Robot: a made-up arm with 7 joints.
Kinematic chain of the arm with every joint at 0, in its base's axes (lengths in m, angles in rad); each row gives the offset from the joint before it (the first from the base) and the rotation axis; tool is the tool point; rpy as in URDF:
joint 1: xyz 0.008 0.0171 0.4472 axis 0 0.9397 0.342
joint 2: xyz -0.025 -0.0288 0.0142 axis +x
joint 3: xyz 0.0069 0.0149 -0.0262 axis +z
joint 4: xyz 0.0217 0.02 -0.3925 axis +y
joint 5: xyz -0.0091 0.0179 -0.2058 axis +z
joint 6: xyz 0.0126 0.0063 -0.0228 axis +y
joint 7: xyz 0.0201 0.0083 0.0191 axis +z
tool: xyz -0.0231 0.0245 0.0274 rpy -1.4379 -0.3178 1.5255
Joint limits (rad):
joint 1: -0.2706..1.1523
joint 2: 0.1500..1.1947
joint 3: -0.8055..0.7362
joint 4: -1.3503..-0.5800
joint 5: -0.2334..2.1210
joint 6: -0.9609..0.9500
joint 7: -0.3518..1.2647
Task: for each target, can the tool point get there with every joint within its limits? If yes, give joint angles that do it. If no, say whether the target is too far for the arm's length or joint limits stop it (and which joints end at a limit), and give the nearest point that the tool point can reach.
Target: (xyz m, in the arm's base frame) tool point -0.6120 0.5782 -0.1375
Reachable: no: too far | nearest point -0.3660 0.3504 0.0926 | short by 0.407 m
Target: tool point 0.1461 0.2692 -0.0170
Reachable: yes | joints -0.1055 0.2395 0.5037 -0.8989 0.8881 0.6000 0.3917
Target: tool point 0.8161 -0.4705 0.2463
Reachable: no: too far | nearest point 0.3032 -0.0671 0.0960 | short by 0.670 m
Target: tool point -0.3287 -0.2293 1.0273
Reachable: no: joint limits stop it (at a limit: joint 1, joint 2, joint 3, joint 4, joint 7) | nearest point -0.5280 0.0925 0.2271 | short by 0.885 m
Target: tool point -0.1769 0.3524 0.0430
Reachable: yes | joints 0.5726 0.6144 -0.1850 -0.7383 1.5461 0.4434 0.6293
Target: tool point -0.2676 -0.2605 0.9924
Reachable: no: joint limits stop it (at a limit: joint 1, joint 2, joint 3, joint 4, joint 7) | nearest point -0.5271 0.0902 0.2259 | short by 0.882 m
